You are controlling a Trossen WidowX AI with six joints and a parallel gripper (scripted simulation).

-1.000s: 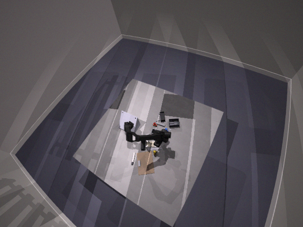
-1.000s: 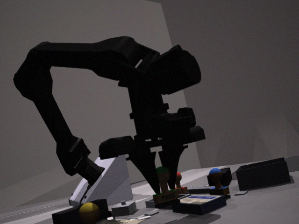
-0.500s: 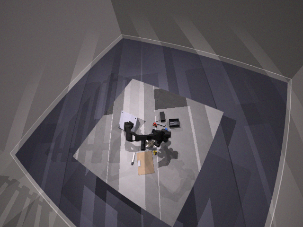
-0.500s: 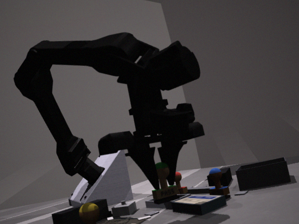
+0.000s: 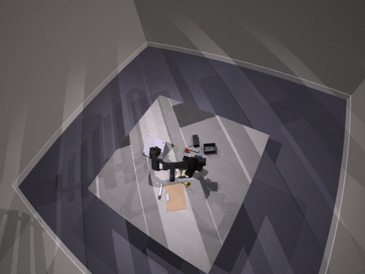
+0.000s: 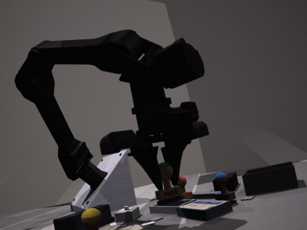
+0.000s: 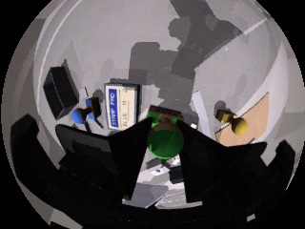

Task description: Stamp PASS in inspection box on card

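The black ink pad is 130 mm behind my gripper tip, 60 mm to the left of it and 60 mm below it. From my gripper tip the other things lie so: yellow-knobbed stamp: 130 mm to the right, 50 mm below, 10 mm ahead; blue-labelled pad tin: 70 mm to the left, 50 mm below, 20 mm behind; card: 90 mm behind, 70 mm to the right, 70 mm below.
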